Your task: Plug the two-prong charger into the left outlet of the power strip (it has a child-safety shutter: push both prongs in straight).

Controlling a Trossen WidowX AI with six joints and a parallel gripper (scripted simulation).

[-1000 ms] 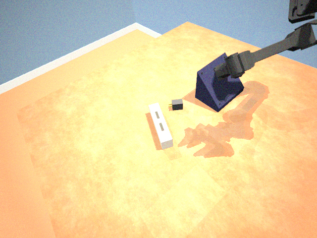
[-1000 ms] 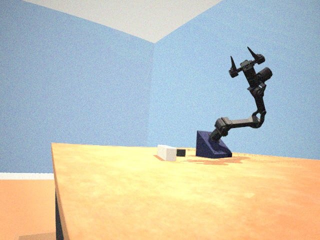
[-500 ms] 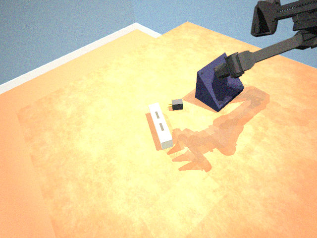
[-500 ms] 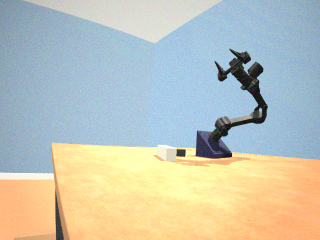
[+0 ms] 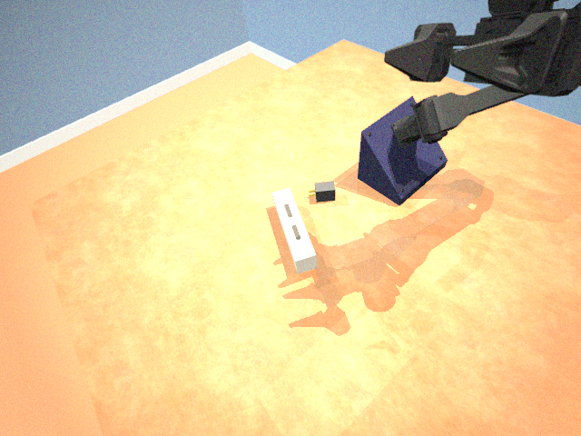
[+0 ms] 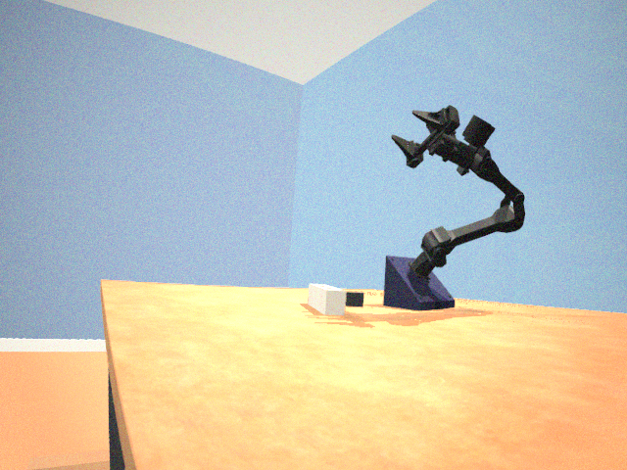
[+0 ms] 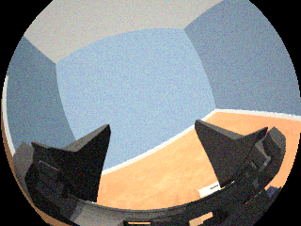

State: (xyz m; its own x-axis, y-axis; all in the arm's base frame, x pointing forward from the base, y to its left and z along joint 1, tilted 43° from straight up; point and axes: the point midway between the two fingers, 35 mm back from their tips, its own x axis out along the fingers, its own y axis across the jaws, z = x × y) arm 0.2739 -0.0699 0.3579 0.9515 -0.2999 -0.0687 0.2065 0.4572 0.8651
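Right now my gripper tip is 50 mm past the dark grey charger, 230 mm to the left of it and 430 mm above it.
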